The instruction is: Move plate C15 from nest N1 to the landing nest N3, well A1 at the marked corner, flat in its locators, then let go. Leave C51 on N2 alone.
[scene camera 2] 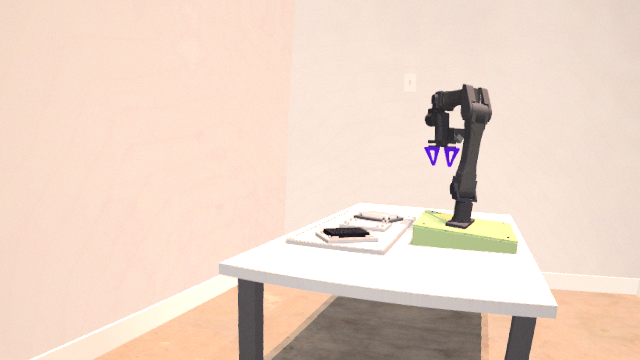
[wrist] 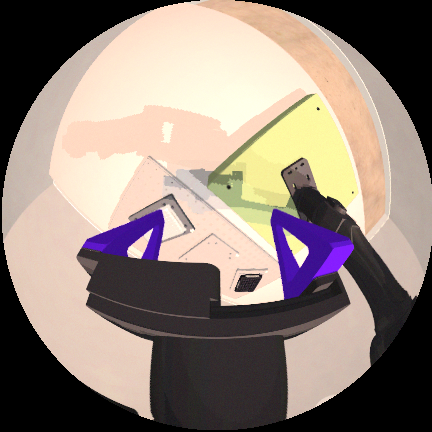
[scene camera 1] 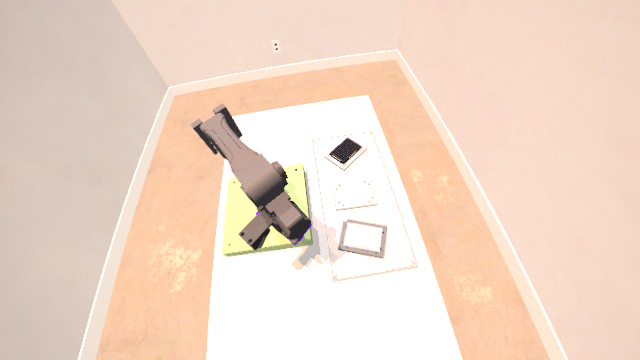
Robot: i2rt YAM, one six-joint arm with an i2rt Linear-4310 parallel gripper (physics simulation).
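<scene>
A black well plate [scene camera 1: 346, 151] [scene camera 2: 346, 232] [wrist: 248, 283] lies on a white nest at one end of the pegboard. A white plate [scene camera 1: 364, 237] [wrist: 175, 221] lies in a dark grey nest [scene camera 1: 362, 254] [wrist: 185, 212] at the other end. An empty white nest [scene camera 1: 355, 195] [scene camera 2: 365, 226] [wrist: 212, 245] with small locators lies between them. No labels can be read, so I cannot tell which plate is C15. My gripper [scene camera 2: 441, 165] [wrist: 217, 214] is open and empty, high above the table; its purple fingers are mostly hidden in scene camera 1.
The pegboard [scene camera 1: 375, 267] [wrist: 150, 175] lies beside the yellow-green base block [scene camera 1: 235, 220] [scene camera 2: 465, 242] [wrist: 320, 135] that carries the arm. Both are on the white table [scene camera 1: 280, 310] [scene camera 2: 390, 275]. The arm's shadow falls between the block and the pegboard.
</scene>
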